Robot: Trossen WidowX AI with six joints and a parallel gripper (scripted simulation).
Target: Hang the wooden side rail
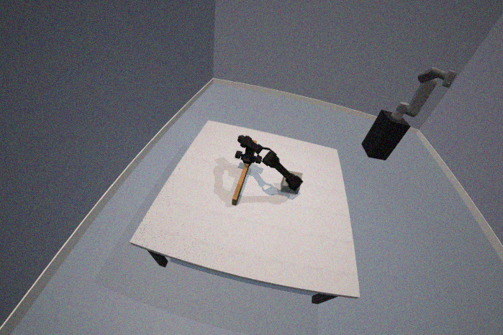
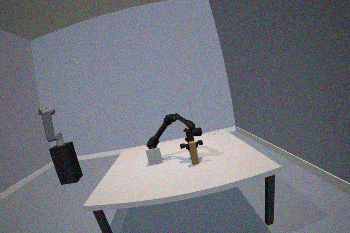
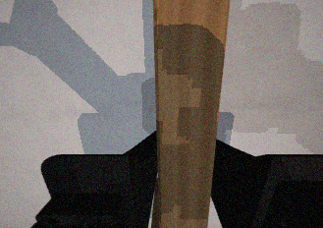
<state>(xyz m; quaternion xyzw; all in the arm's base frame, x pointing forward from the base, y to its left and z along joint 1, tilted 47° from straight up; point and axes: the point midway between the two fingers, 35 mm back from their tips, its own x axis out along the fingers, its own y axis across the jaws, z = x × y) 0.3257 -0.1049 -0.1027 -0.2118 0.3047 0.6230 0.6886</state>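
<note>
The wooden headboard post lies 20 mm behind my gripper tip, 110 mm to the right of it and 40 mm above it.
</note>
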